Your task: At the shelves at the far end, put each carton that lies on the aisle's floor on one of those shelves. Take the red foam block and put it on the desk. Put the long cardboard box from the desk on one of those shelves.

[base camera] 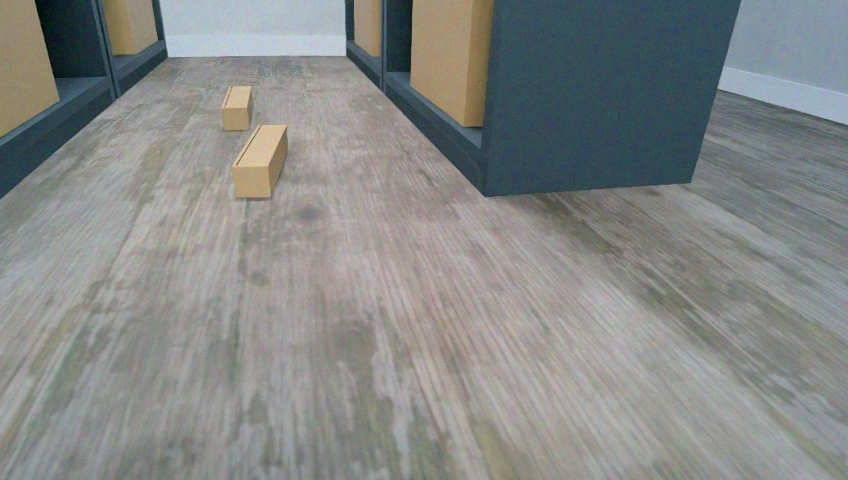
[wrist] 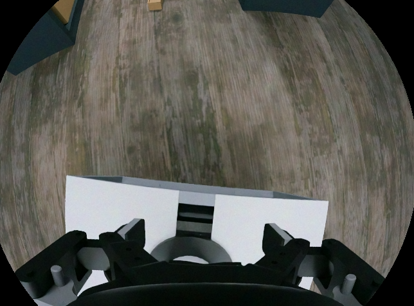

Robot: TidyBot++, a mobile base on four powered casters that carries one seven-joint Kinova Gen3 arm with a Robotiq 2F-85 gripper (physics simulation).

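Places are measured from the arm's base along level axes (x ahead, y left, z up), in metres.
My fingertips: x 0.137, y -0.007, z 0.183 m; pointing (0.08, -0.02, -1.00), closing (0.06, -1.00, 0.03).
Note:
Ahead of a thing's pixels: the offset from my fingertips to its top centre. Level surfaces: height alone.
Two cartons lie on the aisle's floor between the shelves. The nearer carton @(dx +0.904, dy +0.297, dz -0.522 m) (base camera: 260, 161) (wrist: 154, 5) is left of the middle in the base camera view, and its end shows at the top edge of the wrist view. The farther carton @(dx +1.316, dy +0.478, dz -0.522 m) (base camera: 236, 108) lies behind it, a little to the left. Dark blue shelves stand on both sides, the right one (base camera: 595, 95) (wrist: 287, 6) and the left one (base camera: 89, 89) (wrist: 42, 47). My gripper (wrist: 204, 235) is open and empty above the robot's own white base. The red foam block, the desk and the long cardboard box do not show in either view.
Large cardboard boxes stand in the shelves, one on the right (base camera: 446, 59) and one on the left (base camera: 23, 65). A pale wall (base camera: 255, 20) closes the far end of the aisle. The right shelf's near corner reaches the wooden floor @(dz -0.579 m) (base camera: 380, 333) right of the aisle.

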